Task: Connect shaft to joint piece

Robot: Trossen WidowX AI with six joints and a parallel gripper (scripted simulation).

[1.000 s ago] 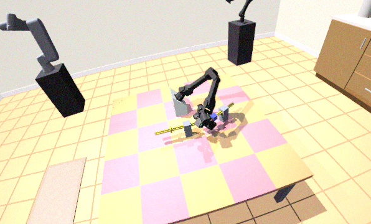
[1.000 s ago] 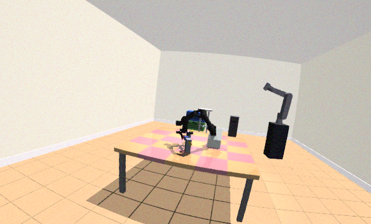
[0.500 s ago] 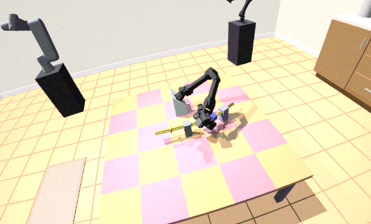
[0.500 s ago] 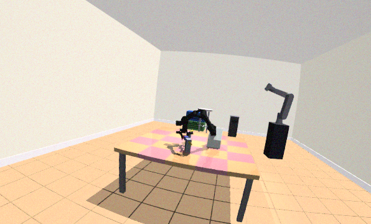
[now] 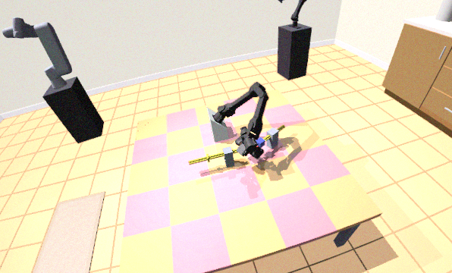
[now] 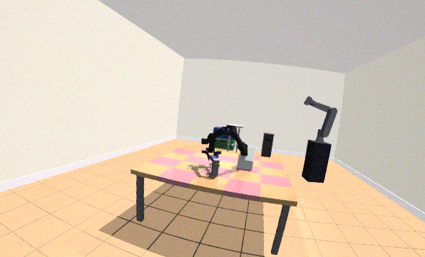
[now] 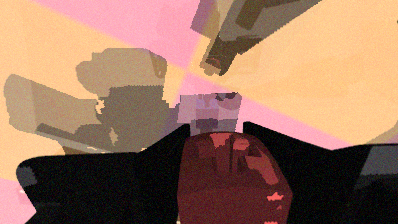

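The dark red joint piece is 10 mm to the left of my gripper tip and 40 mm above it.
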